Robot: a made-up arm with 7 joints.
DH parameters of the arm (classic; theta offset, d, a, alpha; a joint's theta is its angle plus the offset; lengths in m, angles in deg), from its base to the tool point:
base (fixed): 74.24 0 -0.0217 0
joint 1: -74.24 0.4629 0.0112 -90
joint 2: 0 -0.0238 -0.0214 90
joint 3: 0 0.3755 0.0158 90
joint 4: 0 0.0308 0.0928 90
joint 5: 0 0.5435 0.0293 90
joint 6: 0 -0.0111 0.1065 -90
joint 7: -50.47 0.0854 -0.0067 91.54
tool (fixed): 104.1 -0.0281 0 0
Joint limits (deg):
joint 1: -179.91..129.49
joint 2: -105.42..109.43
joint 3: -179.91..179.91
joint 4: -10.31..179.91
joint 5: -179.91..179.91
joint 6: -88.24..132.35
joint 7: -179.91..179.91
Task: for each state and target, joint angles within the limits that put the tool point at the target. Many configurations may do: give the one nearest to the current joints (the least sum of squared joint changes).
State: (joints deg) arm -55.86 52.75 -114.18 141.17 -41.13 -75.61 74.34
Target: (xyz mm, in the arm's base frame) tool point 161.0 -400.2 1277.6
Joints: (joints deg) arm -49.21 28.39 -117.52 146.04 -35.63 -74.09 74.08
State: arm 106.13 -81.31 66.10 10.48 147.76 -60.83 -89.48
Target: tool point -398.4 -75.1 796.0
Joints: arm 95.09 -71.22 72.11 64.89 126.99 -35.24 -93.94
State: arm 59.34 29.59 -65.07 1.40 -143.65 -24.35 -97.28
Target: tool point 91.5 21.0 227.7
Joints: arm 67.14 17.88 -55.54 13.56 -129.47 -16.52 -94.80
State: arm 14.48 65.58 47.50 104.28 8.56 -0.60 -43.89
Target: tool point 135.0 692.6 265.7
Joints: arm 29.60 65.12 60.96 64.93 7.18 0.39 -43.98
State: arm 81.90 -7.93 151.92 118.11 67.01 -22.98 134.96
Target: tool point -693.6 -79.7 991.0
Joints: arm 48.77 -18.07 136.02 105.14 69.31 -17.12 134.44
